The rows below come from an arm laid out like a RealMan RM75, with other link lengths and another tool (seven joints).
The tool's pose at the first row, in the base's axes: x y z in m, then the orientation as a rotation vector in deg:
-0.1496 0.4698 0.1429 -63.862 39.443 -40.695
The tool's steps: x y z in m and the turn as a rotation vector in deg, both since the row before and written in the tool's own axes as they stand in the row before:
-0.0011 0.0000 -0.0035 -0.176 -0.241 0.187
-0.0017 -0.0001 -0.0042 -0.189 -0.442 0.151
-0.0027 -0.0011 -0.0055 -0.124 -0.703 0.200
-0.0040 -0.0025 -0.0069 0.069 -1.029 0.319
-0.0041 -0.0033 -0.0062 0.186 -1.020 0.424
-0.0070 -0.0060 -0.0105 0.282 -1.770 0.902
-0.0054 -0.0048 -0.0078 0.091 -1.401 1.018
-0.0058 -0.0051 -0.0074 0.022 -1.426 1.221
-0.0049 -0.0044 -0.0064 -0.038 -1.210 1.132
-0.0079 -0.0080 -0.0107 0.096 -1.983 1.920
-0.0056 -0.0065 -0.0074 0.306 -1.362 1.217
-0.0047 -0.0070 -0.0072 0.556 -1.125 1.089
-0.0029 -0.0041 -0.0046 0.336 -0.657 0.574
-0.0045 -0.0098 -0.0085 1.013 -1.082 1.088
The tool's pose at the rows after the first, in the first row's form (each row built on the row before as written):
-0.1530 0.4688 0.1420 -64.015 39.409 -40.343
-0.1573 0.4678 0.1411 -64.252 39.191 -39.897
-0.1634 0.4666 0.1409 -64.481 38.749 -39.270
-0.1716 0.4651 0.1418 -64.571 38.013 -38.397
-0.1794 0.4637 0.1437 -64.505 37.293 -37.472
-0.1926 0.4610 0.1473 -64.353 36.146 -35.716
-0.2026 0.4587 0.1502 -64.232 35.447 -34.034
-0.2125 0.4565 0.1536 -64.096 34.855 -32.148
-0.2209 0.4542 0.1565 -63.990 34.419 -30.453
-0.2347 0.4496 0.1620 -63.625 33.681 -27.664
-0.2442 0.4457 0.1667 -63.168 33.044 -25.901
-0.2528 0.4408 0.1717 -62.467 32.475 -24.450
-0.2581 0.4376 0.1745 -62.064 32.107 -23.661
-0.2673 0.4301 0.1814 -60.912 31.455 -22.351

